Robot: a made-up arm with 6 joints. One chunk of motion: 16 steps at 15 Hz.
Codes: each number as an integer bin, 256 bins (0 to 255) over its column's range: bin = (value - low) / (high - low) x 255, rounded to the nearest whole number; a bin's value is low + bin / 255 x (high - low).
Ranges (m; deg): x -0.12..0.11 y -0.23..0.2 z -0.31..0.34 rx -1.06..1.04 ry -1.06..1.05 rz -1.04..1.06
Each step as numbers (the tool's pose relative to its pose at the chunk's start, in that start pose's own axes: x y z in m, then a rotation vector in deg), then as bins.
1 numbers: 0.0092 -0.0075 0.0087 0.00 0.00 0.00
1 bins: 143 132 125 129 128 126
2 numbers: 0.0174 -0.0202 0.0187 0.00 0.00 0.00
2 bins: 152 124 129 129 128 126
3 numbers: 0.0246 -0.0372 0.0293 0.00 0.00 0.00
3 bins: 160 114 133 129 128 126
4 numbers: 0.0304 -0.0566 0.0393 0.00 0.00 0.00
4 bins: 167 103 137 129 128 126
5 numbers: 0.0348 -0.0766 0.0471 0.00 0.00 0.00
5 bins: 172 91 140 129 128 126
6 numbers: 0.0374 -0.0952 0.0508 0.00 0.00 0.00
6 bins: 175 80 142 129 128 126
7 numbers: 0.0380 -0.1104 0.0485 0.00 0.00 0.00
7 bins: 175 71 141 129 128 126
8 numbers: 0.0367 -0.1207 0.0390 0.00 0.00 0.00
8 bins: 174 65 137 129 128 126
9 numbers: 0.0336 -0.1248 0.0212 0.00 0.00 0.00
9 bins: 170 62 130 129 128 126
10 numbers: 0.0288 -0.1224 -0.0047 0.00 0.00 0.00
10 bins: 165 64 120 129 128 126
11 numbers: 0.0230 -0.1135 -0.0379 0.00 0.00 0.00
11 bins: 159 69 107 129 128 126
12 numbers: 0.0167 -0.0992 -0.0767 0.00 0.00 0.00
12 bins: 152 78 92 129 128 126
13 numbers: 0.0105 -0.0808 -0.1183 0.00 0.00 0.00
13 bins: 145 88 75 129 128 126
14 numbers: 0.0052 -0.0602 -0.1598 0.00 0.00 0.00
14 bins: 139 101 59 129 128 126
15 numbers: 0.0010 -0.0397 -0.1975 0.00 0.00 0.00
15 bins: 134 113 44 129 128 126
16 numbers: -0.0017 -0.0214 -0.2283 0.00 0.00 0.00
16 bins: 131 124 32 129 128 126
